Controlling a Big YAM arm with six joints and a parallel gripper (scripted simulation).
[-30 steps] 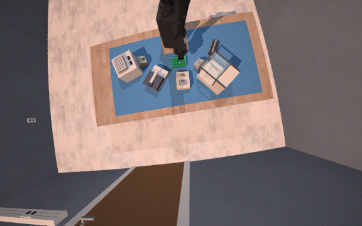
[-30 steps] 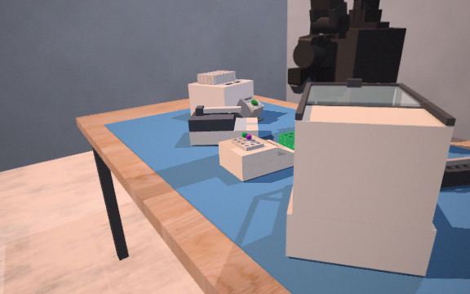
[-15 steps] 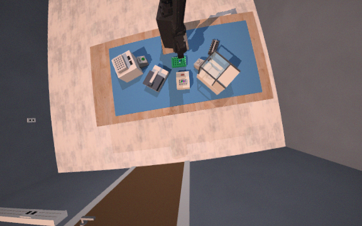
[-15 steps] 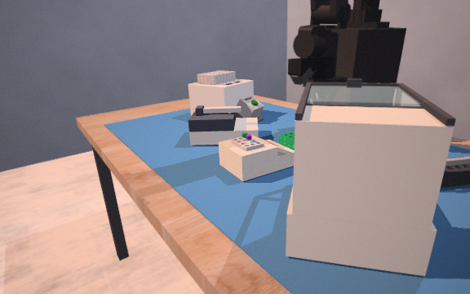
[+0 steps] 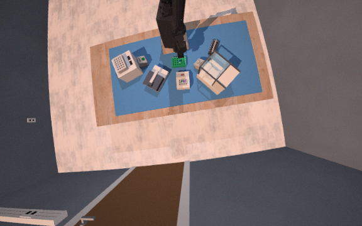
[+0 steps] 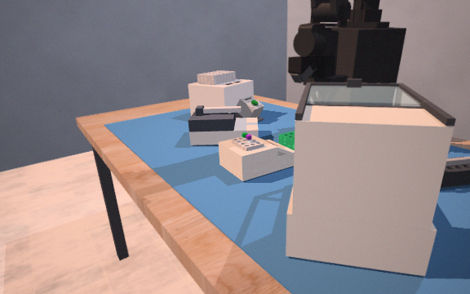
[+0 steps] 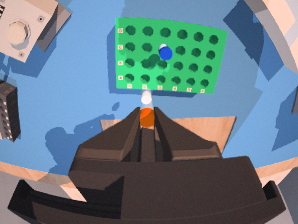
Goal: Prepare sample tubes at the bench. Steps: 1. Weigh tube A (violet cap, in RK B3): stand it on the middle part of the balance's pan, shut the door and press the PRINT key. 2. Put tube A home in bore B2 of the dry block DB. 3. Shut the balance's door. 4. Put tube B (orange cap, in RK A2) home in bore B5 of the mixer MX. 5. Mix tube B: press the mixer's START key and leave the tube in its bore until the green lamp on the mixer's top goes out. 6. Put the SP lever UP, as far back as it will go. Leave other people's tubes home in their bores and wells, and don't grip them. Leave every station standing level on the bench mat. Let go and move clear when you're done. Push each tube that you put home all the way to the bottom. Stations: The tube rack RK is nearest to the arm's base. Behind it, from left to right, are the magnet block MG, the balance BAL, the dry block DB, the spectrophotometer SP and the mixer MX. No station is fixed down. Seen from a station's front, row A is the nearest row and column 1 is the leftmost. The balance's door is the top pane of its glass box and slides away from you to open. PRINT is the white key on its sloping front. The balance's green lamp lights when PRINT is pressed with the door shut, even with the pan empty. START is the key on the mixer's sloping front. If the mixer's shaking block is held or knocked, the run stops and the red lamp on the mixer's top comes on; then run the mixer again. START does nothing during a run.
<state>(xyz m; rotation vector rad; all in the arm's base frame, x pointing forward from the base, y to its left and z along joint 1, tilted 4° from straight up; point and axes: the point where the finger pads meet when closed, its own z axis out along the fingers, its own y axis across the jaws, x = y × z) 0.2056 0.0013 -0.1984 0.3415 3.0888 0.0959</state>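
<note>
The orange-capped tube lies 2 cm below my hand. From my hand the other things lie so: dry block 20 cm ahead, 8 cm below, 6 cm to the right; then rack 9 cm below, 3 cm to the right, 2 cm ahead; then blue-capped tube 8 cm below, 3 cm to the right, 3 cm ahead.
</note>
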